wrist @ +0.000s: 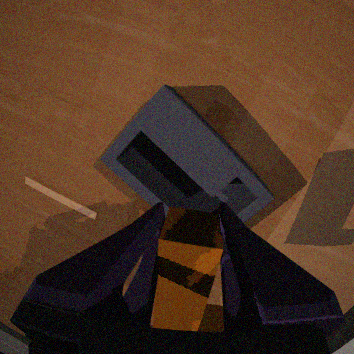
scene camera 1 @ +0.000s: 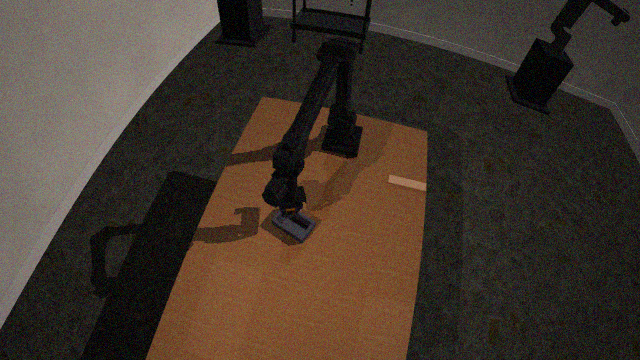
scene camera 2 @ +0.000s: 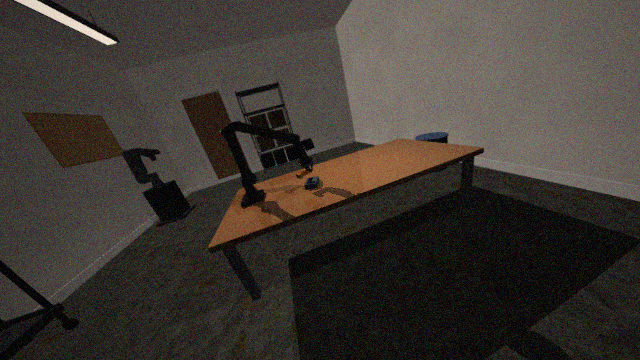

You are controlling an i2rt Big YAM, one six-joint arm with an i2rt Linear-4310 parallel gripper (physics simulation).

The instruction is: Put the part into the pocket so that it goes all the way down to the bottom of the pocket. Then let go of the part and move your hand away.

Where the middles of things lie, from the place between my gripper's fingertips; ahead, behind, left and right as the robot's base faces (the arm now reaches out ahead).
Now: hand 10 mm past the pocket (scene camera 1: 299, 226) and 90 mm above it.
